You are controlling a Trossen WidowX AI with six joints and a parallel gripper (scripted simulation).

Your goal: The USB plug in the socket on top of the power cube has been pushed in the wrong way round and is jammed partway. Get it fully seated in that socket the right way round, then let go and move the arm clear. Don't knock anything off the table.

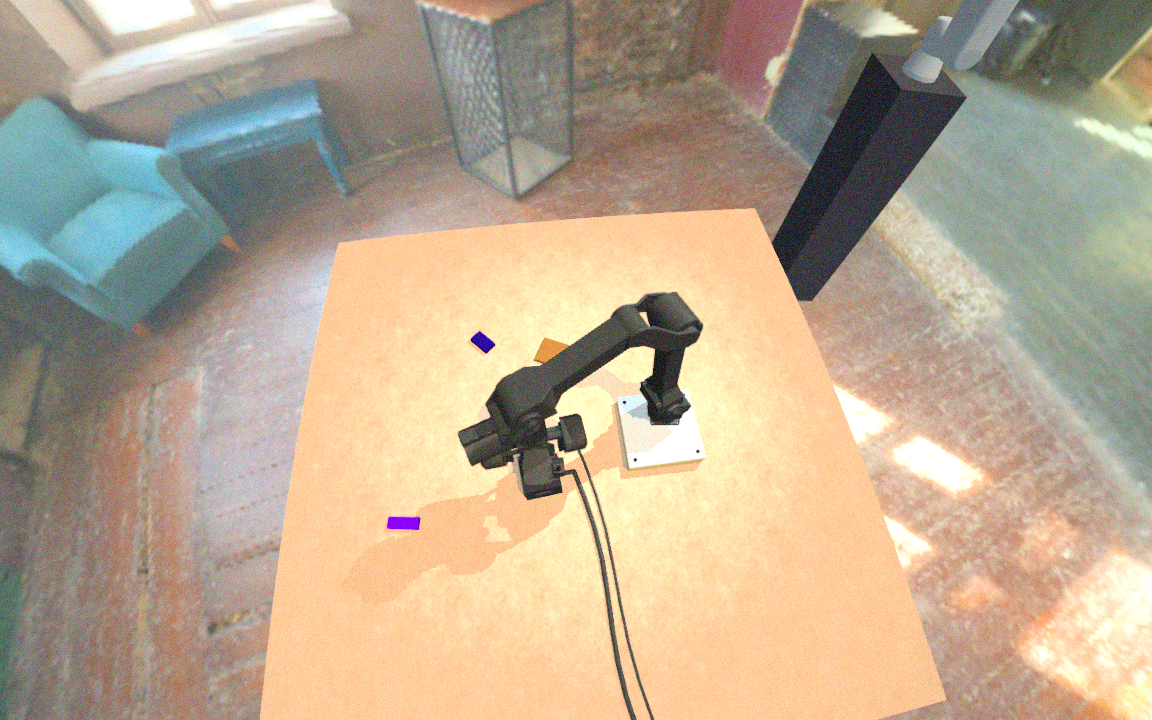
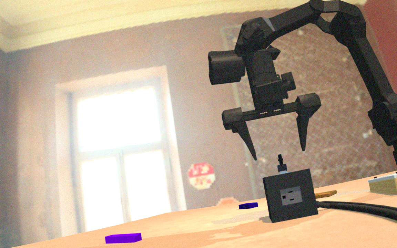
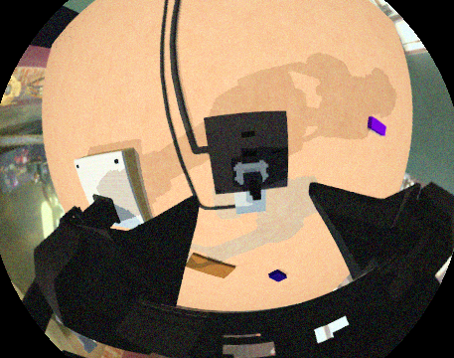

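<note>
The USB plug is 20 mm below my gripper tip. Also, from my gripper tip: orange-brown slab (280 mm to the right, 110 mm below, 40 mm behind); dark blue block (310 mm to the right, 160 mm ahead, 100 mm below).
</note>
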